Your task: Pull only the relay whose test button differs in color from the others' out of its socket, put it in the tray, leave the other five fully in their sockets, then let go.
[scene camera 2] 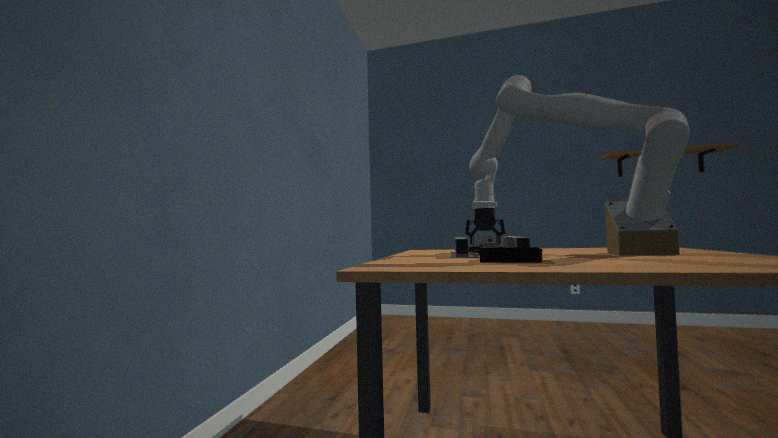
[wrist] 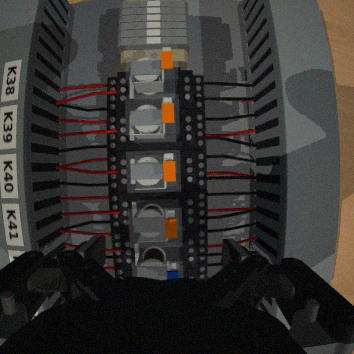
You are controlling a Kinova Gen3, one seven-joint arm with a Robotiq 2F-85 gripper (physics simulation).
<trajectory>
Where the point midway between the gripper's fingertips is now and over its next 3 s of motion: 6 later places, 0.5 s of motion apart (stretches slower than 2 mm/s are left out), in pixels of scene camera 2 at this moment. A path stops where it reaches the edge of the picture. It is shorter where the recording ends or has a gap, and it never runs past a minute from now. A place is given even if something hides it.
My gripper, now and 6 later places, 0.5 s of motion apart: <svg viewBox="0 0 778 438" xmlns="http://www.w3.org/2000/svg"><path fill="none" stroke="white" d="M485 246L485 247L485 243L486 238L486 231L485 218L485 205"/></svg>
</trajectory>
